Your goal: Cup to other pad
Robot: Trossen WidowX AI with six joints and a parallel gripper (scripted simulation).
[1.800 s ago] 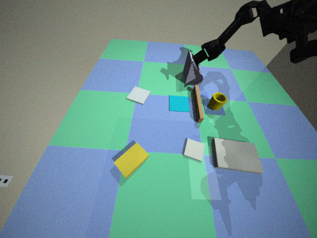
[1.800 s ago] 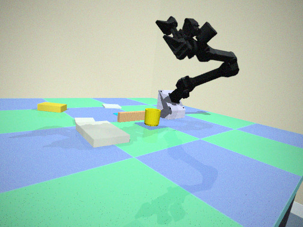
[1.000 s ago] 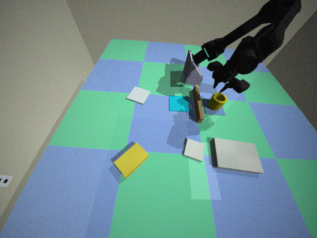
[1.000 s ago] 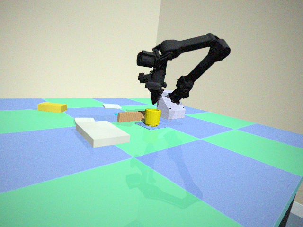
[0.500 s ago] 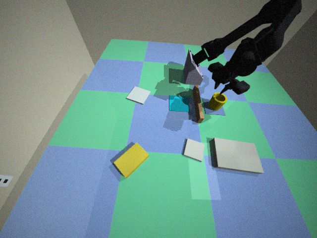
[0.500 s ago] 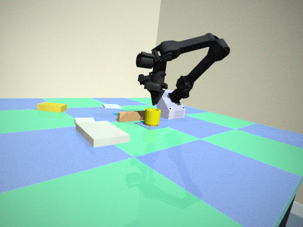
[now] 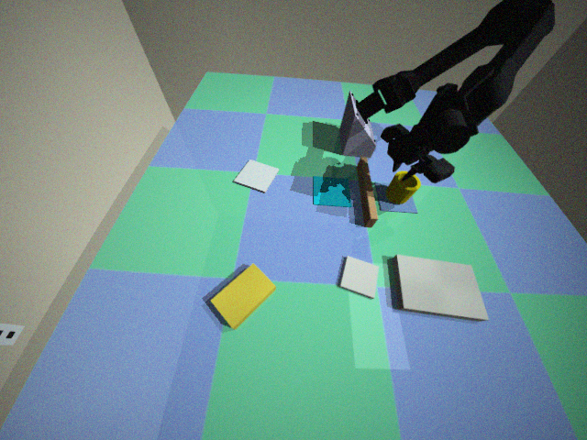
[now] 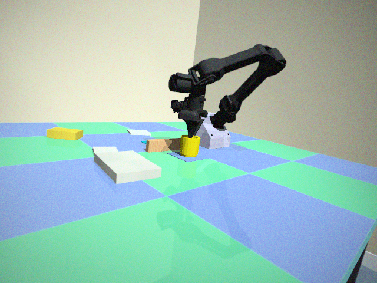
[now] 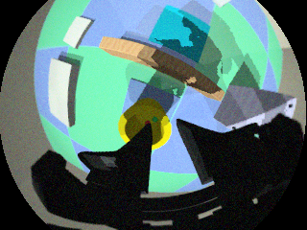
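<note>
Right now the yellow cup is 30 mm below my gripper tip, 20 mm to the left of it and 10 mm ahead of it. Round my gripper tip: blue-grey pad 70 mm below, 20 mm to the left, 20 mm ahead; then cyan pad 170 mm to the right, 70 mm below, 40 mm ahead; then brown wooden bar 80 mm to the right, 50 mm below, 30 mm ahead.
</note>
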